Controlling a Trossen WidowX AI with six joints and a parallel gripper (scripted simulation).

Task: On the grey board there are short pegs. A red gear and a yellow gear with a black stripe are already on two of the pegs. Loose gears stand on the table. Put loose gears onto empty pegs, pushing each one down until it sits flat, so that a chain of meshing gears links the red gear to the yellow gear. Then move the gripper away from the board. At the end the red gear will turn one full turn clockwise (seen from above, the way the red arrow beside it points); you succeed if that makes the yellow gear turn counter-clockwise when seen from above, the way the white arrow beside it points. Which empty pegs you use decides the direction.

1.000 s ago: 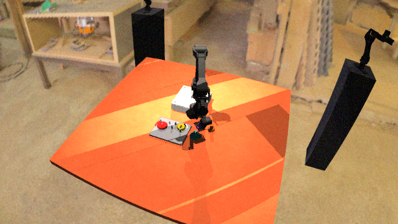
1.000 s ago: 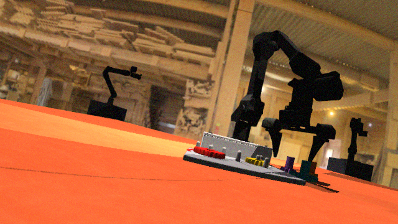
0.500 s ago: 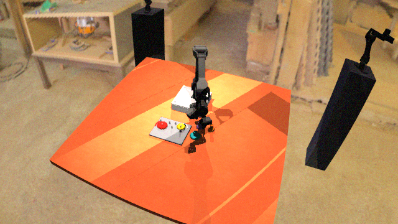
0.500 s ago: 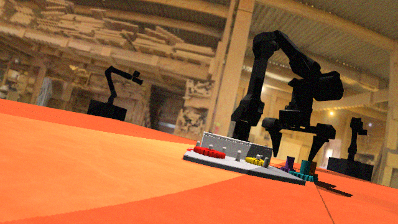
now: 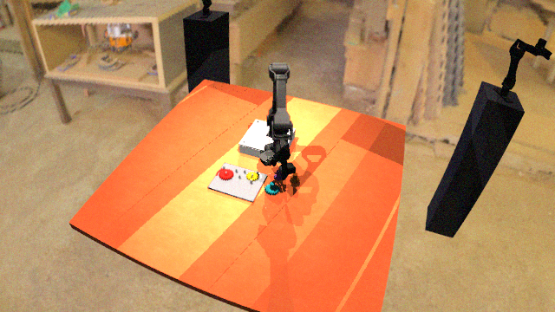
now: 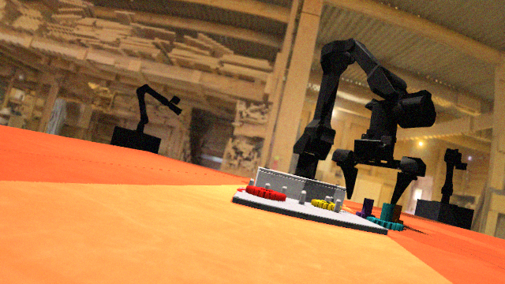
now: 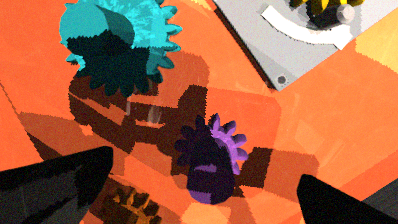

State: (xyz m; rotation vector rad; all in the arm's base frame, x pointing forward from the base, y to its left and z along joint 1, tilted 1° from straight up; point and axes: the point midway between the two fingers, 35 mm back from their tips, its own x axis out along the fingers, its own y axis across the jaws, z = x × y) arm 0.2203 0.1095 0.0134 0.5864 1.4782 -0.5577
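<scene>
My gripper tip is 10 mm above the purple gear. Also, from my gripper tip: yellow gear 100 mm to the right, 50 mm ahead, 10 mm below; orange gear 70 mm to the left, 10 mm below, 10 mm behind; cyan gear 80 mm ahead, 10 mm below.
</scene>
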